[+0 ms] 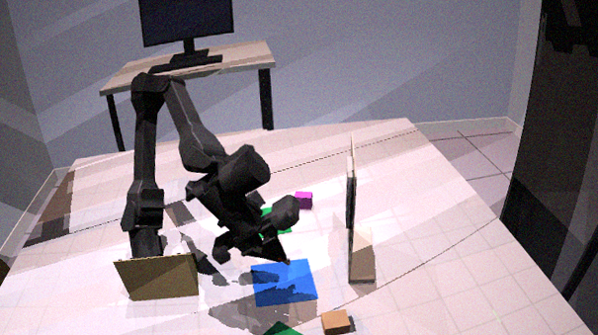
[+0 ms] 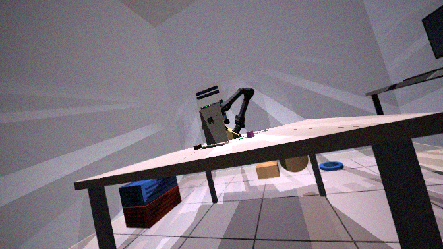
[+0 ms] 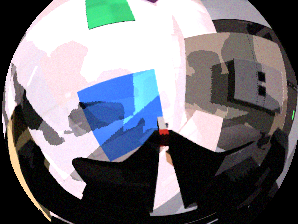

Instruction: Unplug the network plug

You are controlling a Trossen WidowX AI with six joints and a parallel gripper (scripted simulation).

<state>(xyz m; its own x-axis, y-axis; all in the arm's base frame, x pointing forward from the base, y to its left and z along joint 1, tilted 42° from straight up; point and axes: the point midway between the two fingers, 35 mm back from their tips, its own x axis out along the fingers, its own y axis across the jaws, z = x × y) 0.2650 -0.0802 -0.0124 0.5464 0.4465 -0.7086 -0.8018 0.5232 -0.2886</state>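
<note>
The blue square lies 1 cm behind my gripper tip and 7 cm below it. Also, from my gripper tip: upright panel (15 cm ahead, 4 cm to the left, 4 cm above); then network plug (right at my gripper tip).
</note>
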